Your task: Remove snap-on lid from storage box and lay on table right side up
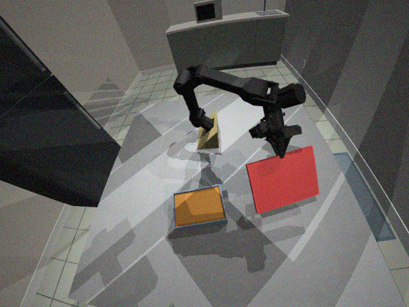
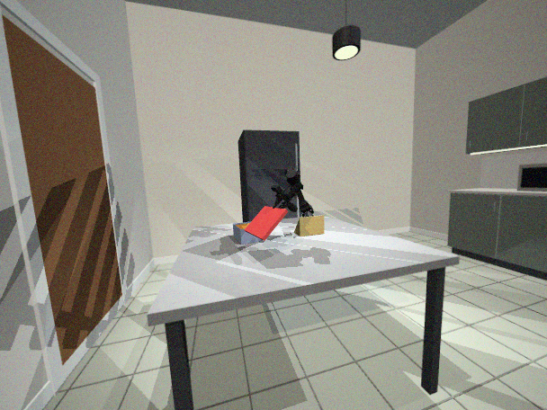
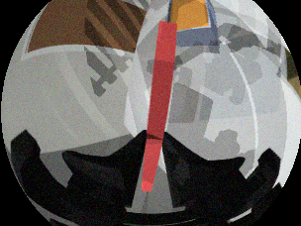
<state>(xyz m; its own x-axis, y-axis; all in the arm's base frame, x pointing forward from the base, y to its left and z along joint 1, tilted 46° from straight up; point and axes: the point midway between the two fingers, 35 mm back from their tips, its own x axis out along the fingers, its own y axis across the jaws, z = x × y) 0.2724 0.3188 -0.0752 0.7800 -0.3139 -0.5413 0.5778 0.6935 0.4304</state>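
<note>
The red lid lies 60 mm ahead of my gripper tip, 20 mm to the left of it and 50 mm below it. From my gripper tip the other things lie so: storage box: 140 mm ahead, 300 mm to the right, 180 mm below.
</note>
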